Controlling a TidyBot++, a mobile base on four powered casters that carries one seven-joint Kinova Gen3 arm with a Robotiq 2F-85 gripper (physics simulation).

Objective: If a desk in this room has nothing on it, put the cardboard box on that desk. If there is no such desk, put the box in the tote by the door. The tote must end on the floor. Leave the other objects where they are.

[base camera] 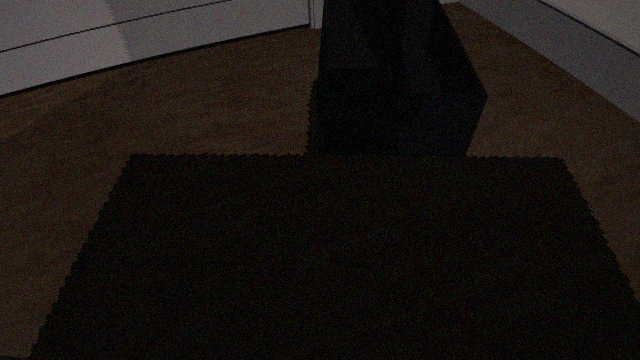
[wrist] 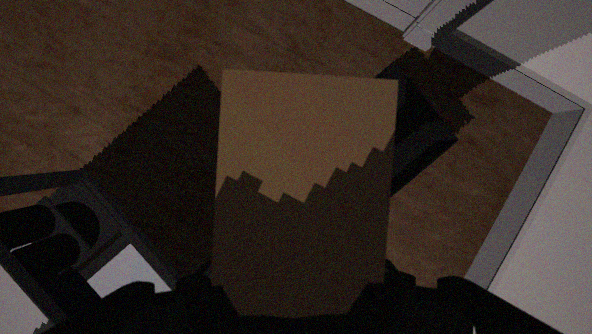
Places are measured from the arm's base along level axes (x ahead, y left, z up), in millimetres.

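Pixels of known places: gripper, between the fingertips: (wrist: 296, 269).
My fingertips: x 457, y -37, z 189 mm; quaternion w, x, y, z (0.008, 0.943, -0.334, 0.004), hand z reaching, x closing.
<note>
For each thing: its top centre in the pictures, then the offset to it from my fingertips. Level surfaces: height alone.
- cardboard box, centre of its top: (wrist: 302, 207) dx +27, dy +29, dz +50 mm
- tote, centre of its top: (base camera: 389, 34) (wrist: 367, 150) dx +143, dy -45, dz -486 mm
- Wood floor, height of its surface: dz -586 mm
My gripper (wrist: 296, 269) is shut on the cardboard box (wrist: 305, 130), a tan block in the middle of the wrist view, lit at its upper part and in shadow below. A very dark blue-black container, which looks like the tote (base camera: 445, 115) (wrist: 425, 152), stands on the floor ahead of the base in the base camera view. In the wrist view it lies at the right, partly hidden behind the box. Its inside is too dark to make out. The gripper and box do not show in the base camera view. No desk shows in either view.
White panelling (base camera: 200, 25) runs along the upper left, and a grey baseboard (base camera: 565, 55) (wrist: 517, 200) borders the right wall. Wood floor (base camera: 200, 110) (wrist: 125, 50) lies between them. A broad dark shadow covers the near floor. Part of my base (wrist: 107, 210) shows at lower left in the wrist view.
</note>
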